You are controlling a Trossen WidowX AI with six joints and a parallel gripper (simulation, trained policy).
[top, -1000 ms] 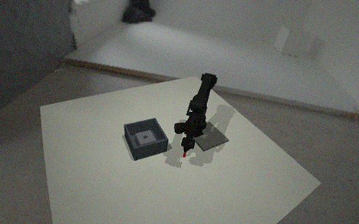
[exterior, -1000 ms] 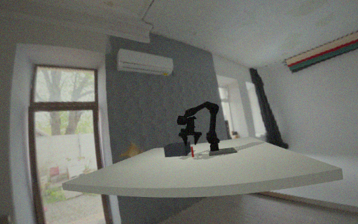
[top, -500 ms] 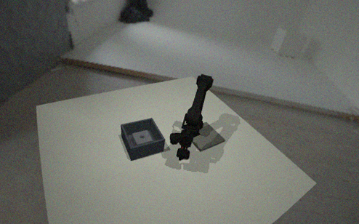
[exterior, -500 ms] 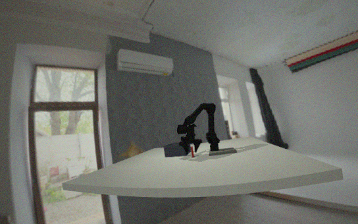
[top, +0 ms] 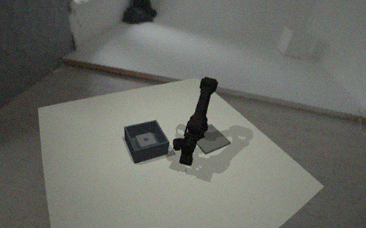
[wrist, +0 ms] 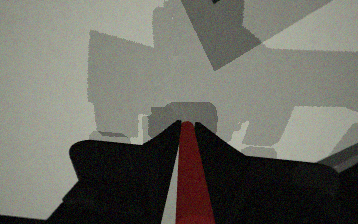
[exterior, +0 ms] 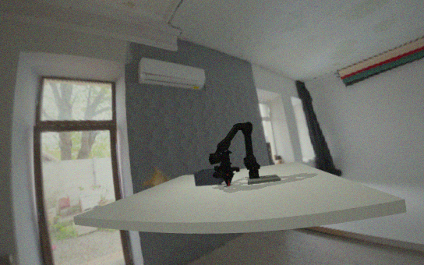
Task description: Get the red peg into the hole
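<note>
Right now the grey plate is 150 mm ahead of my gripper tip, 170 mm to the right of it and 40 mm above it. From my gripper tip the other things lie so: red peg (40 mm above); dark box (150 mm ahead, 170 mm to the right, 20 mm above).
</note>
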